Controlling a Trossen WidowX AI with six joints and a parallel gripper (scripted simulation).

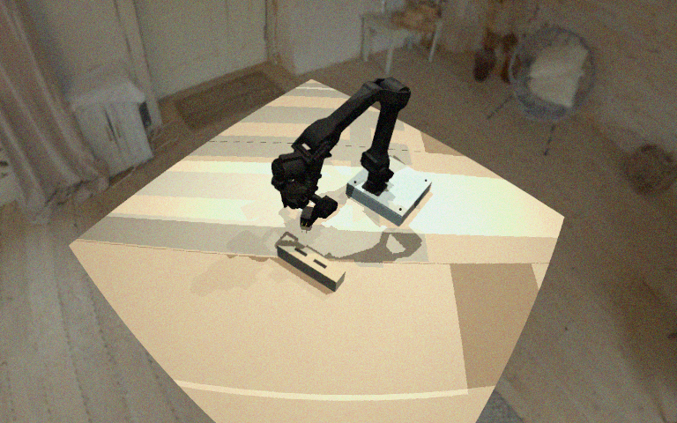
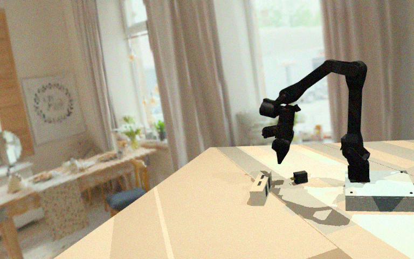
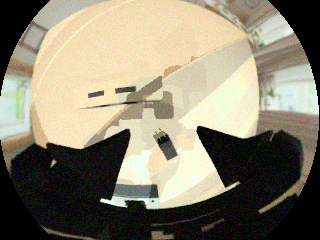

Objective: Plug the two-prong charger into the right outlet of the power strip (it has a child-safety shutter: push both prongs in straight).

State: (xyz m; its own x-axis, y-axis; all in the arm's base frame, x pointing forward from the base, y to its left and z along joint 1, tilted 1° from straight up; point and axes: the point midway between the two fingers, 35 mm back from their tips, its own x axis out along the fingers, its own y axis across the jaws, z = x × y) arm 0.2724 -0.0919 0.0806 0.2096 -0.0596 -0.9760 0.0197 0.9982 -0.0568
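The black two-prong charger is 8 cm below my gripper tip, 5 cm behind it and 1 cm to the right of it.
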